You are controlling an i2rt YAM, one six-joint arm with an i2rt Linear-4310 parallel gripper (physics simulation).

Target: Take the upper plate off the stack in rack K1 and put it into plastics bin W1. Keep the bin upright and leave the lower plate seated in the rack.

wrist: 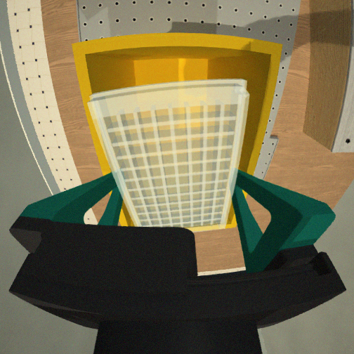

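Note:
A clear plate with a grid of wells lies between the green fingers of my gripper, which is shut on its two sides. The plate is held over the opening of the yellow bin W1 and covers the middle and near part of it. Its left edge overlaps the bin's left rim in the view. The far inside wall and part of the right wall of the bin show past the plate. The bin looks upright. The height between plate and rim is hard to tell. Rack K1 and the lower plate do not show in the wrist view.
A grey perforated board lies under and beyond the bin. A wooden block with a grey panel stands at the right. A cream perforated strip runs along the left. The wooden table shows around the bin.

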